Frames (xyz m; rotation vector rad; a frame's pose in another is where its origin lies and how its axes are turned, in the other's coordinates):
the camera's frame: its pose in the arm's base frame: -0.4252 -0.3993 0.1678 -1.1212 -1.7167 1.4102
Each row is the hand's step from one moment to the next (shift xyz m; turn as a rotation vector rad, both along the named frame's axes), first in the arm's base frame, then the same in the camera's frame.
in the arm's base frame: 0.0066 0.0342 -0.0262 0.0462 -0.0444 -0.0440
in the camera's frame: 0.0290 0.0290 -0.0147 -0.0582 0.0501 -0.0119
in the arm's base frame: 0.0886 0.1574 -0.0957 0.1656 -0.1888 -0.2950
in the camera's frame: 0.1076 0.1216 -0.1242 -0.2300 0.3117 -0.0002
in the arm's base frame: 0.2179 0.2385 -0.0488 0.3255 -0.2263 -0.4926
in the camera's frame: 0.1233 0.1083 -0.2825 -0.3249 0.5363 -0.0814
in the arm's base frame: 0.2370 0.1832 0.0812 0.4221 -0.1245 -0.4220
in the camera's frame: 0.0602 -0.0177 -0.3040 -0.2774 0.4941 -0.2250
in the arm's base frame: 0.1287 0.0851 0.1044 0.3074 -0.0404 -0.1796
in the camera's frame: 0.0174 -0.0693 -0.1721 -0.1616 0.2383 -0.2132
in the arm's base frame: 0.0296 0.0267 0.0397 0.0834 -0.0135 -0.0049
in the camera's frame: 0.0098 -0.0308 -0.0460 -0.0478 0.0218 -0.0663
